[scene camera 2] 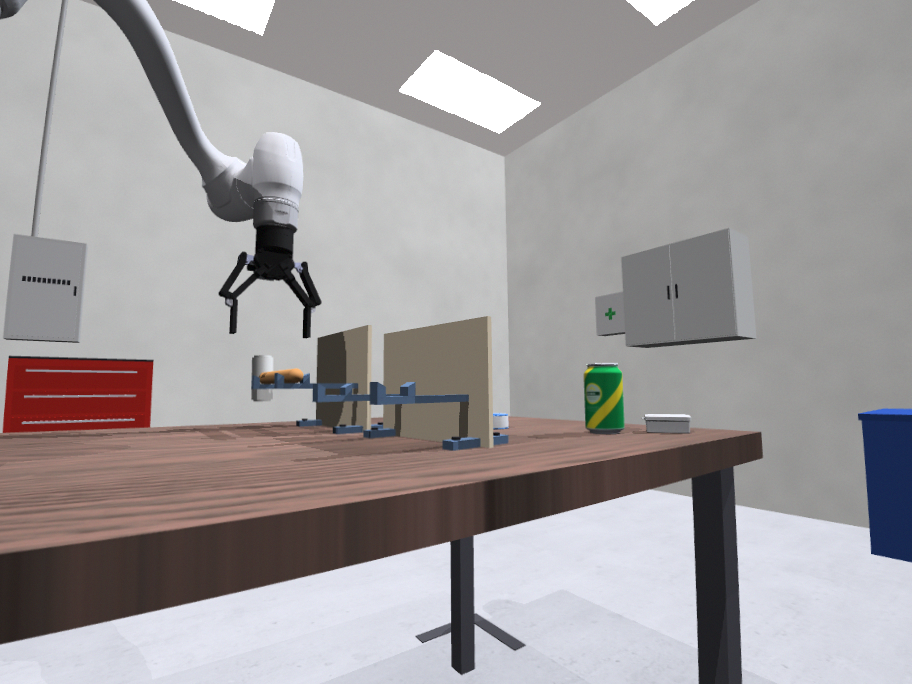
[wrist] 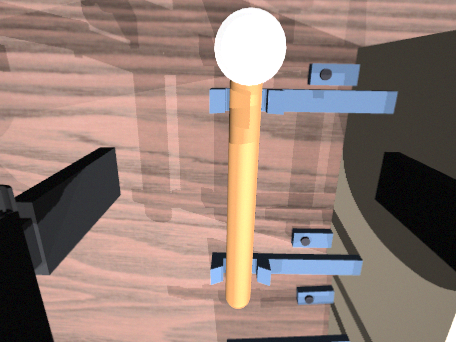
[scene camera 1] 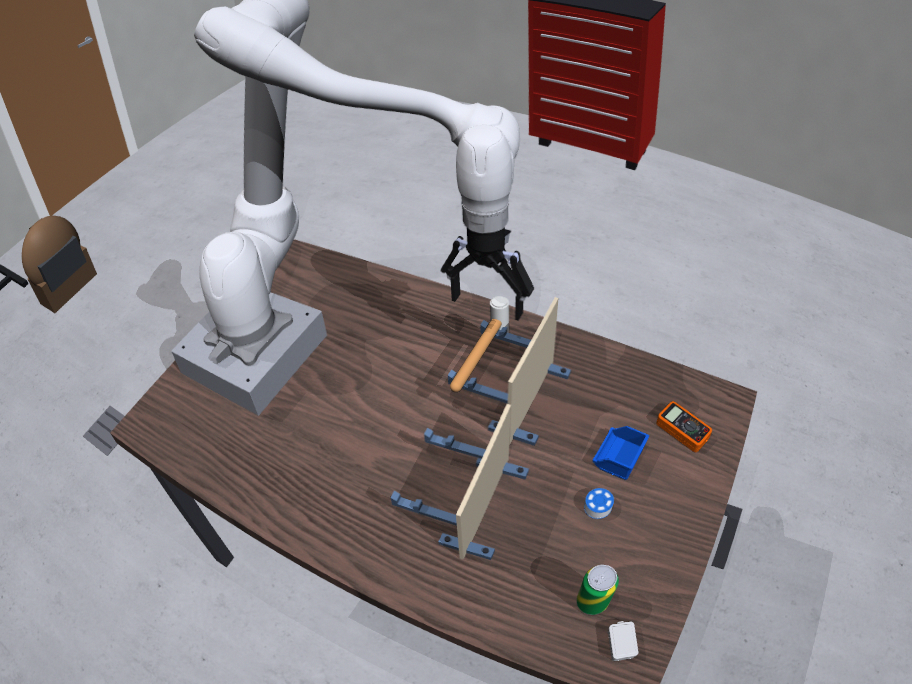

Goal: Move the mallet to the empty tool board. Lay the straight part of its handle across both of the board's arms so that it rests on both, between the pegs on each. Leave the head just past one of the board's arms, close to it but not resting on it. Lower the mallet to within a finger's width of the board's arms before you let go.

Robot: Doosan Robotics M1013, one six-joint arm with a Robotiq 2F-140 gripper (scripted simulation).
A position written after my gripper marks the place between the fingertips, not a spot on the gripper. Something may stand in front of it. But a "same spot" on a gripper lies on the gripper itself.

My gripper shows in scene camera 2, in the wrist view (248, 174) and in scene camera 1. A mallet shows in scene camera 2 (262, 365), in the wrist view and in scene camera 1. One and the same spot on my gripper: (scene camera 2: 302, 268) is (scene camera 1: 509, 262). One and the same spot on the mallet: (scene camera 1: 499, 306) is (wrist: 260, 75).
